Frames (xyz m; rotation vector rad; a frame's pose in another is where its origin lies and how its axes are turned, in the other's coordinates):
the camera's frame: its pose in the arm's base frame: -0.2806 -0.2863 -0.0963 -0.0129 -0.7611 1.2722
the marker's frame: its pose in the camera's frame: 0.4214 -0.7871 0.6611 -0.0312 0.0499 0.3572
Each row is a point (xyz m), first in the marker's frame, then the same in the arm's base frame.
Working: the marker's frame: its pose in the arm's base frame: 0.0836 -0.4428 0.9415 -0.2133 -0.7568 1.5919

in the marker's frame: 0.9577 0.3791 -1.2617
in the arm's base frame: 0.2862 0.8946 0.0342
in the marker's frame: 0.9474 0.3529 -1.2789
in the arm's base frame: 0.3189 0.8904 0.0332
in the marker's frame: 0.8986 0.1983 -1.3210
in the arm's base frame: 0.4772 0.8566 0.0763
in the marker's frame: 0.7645 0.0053 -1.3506
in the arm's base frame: 0.6758 0.7378 0.1266
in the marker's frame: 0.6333 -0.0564 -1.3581
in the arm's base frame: 0.7547 0.6162 0.1187
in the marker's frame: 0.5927 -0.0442 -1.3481
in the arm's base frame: 0.7468 0.5748 0.1076
